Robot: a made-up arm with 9 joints.
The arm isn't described. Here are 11 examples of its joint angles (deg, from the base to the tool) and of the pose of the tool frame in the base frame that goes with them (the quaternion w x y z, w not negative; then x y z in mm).
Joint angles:
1: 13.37 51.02 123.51 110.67 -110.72 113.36 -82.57 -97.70 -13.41
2: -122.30 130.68 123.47 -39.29 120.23 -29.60 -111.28 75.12 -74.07
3: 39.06 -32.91 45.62 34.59 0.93 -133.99 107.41 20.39 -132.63
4: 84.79 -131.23 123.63 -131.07 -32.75 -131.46 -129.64 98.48 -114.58
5: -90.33 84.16 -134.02 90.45 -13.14 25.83 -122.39 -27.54 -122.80
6: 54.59 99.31 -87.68 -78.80 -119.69 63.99 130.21 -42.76 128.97
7: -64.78 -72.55 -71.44 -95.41 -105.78 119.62 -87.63 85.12 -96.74
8: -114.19 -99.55 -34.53 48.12 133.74 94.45 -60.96 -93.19 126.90
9: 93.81 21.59 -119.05 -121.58 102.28 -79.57 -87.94 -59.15 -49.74
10: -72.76 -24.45 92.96 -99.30 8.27 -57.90 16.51 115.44 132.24
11: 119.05 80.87 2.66 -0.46 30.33 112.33 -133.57 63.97 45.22
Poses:
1: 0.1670 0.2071 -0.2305 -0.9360 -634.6 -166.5 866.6
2: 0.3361 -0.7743 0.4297 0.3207 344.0 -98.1 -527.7
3: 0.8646 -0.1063 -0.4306 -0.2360 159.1 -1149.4 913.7
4: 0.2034 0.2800 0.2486 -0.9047 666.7 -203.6 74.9
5: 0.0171 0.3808 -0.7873 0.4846 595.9 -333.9 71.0
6: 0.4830 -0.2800 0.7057 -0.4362 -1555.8 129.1 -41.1
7: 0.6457 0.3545 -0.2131 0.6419 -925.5 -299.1 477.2
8: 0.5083 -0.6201 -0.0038 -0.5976 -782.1 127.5 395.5
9: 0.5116 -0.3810 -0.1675 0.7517 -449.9 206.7 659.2
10: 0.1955 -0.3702 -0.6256 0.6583 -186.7 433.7 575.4
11: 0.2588 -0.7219 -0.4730 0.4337 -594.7 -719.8 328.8
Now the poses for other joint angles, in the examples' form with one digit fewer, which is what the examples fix.
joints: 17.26 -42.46 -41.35 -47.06 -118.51 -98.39 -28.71 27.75 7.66
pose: 0.200 -0.726 0.439 -0.490 229 -1080 789
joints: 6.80 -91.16 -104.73 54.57 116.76 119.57 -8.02 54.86 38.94
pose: 0.597 0.060 0.758 -0.255 192 -857 -11
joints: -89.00 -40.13 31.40 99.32 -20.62 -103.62 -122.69 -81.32 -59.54
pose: 0.813 -0.187 0.542 0.102 -203 123 -8
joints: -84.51 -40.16 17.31 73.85 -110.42 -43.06 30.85 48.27 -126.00
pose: 0.954 0.096 -0.182 -0.216 -459 -717 566
